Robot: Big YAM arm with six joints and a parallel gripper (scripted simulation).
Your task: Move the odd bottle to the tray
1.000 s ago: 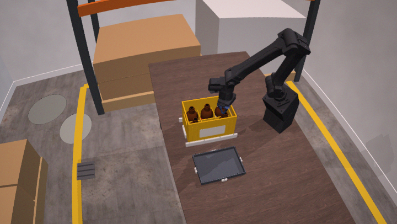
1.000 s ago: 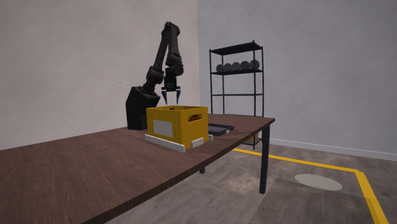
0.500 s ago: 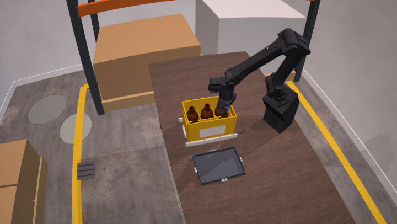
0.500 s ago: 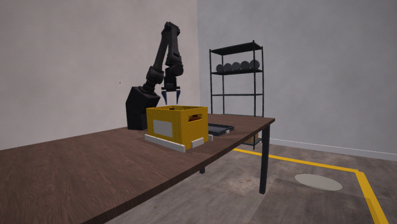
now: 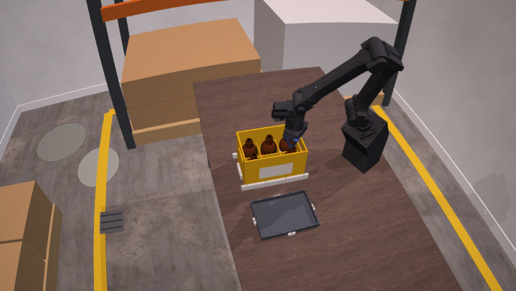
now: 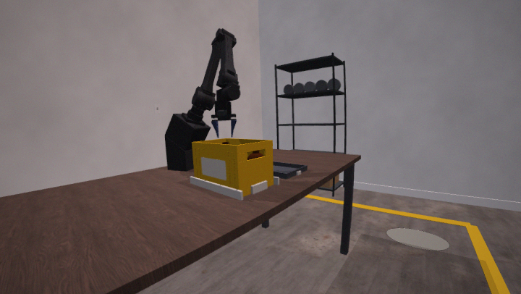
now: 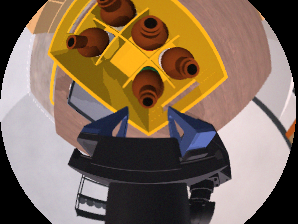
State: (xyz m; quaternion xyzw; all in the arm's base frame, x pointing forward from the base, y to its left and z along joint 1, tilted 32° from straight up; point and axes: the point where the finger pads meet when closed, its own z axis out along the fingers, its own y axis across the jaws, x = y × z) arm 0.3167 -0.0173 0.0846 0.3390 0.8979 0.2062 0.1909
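The yellow crate is 9 cm ahead of my hand, 3 cm to the right of it and 11 cm below it. From my hand the other things lie so: glass bottle (17 cm ahead, 3 cm to the left, 10 cm below); then dark tray (6 cm ahead, 24 cm to the left, 18 cm below).
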